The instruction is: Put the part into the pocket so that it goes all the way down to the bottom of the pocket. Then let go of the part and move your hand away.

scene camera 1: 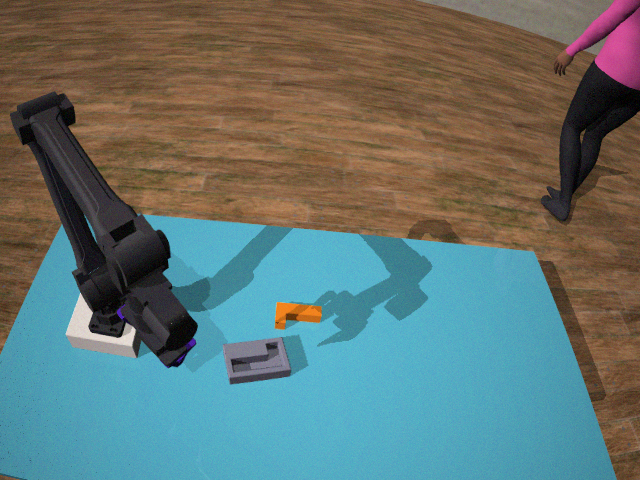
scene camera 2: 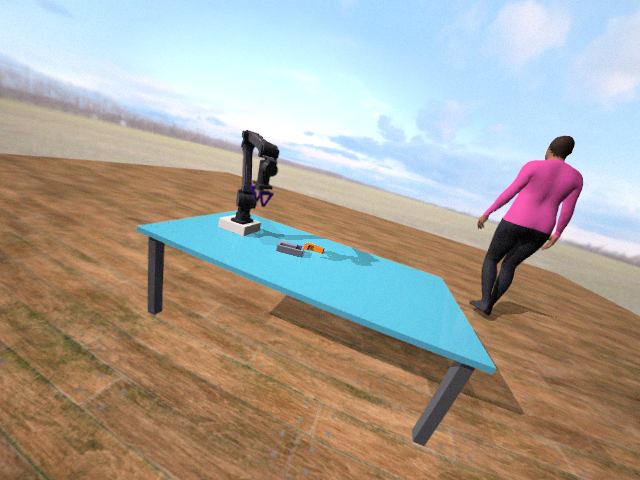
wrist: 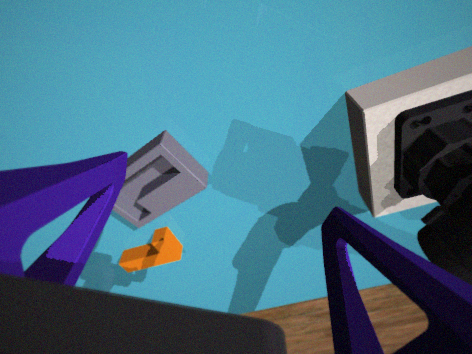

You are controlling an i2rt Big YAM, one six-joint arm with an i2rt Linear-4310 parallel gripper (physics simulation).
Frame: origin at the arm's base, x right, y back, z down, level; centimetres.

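Seen in the pictures: gripper, fingertip midpoint: (scene camera 1: pixel 161 346) (scene camera 2: pixel 259 203) (wrist: pixel 233 192); arm's base at its link origin: (scene camera 1: pixel 111 314) (scene camera 2: pixel 242 221) (wrist: pixel 433 146).
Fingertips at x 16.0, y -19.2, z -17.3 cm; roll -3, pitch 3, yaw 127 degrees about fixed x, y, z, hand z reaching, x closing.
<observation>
Pixels of each thing's top centre, then the offset from my fingertips to it. Level surfaces: height alone.
- orange L-shaped part at its top centre: (wrist: pixel 144 257) (scene camera 1: pixel 298 314) (scene camera 2: pixel 314 246) dx -25.6, dy -25.9, dz +19.9 cm
- grey block at its top centre: (wrist: pixel 148 191) (scene camera 1: pixel 256 356) (scene camera 2: pixel 291 245) dx -11.8, dy -16.7, dz +19.3 cm
- blue table at its surface level: dz +22.9 cm
The orange L-shaped part (scene camera 1: pixel 305 311) (scene camera 2: pixel 314 248) (wrist: pixel 171 247) lies flat on the table, apart from the grey block (scene camera 1: pixel 248 350) (scene camera 2: pixel 290 249) (wrist: pixel 172 194). In the scene camera 1 view it lies just above the block. The block's pocket is open at the top and empty. My gripper (scene camera 2: pixel 260 202) (wrist: pixel 233 192) is open, with its purple fingers wide apart and nothing between them. It hangs high above the table, near the arm's base and off to one side of the part and block. In the wrist view the left finger hides one end of the block.
The arm's base stands on a white plinth (scene camera 1: pixel 103 341) (scene camera 2: pixel 248 227) (wrist: pixel 367 150) on the blue table (scene camera 1: pixel 413 413) (scene camera 2: pixel 361 299) (wrist: pixel 200 60). Arm shadows fall across the table and partly over the part. A person in a pink top (scene camera 1: pixel 620 56) (scene camera 2: pixel 545 193) stands on the floor beyond the table.
</observation>
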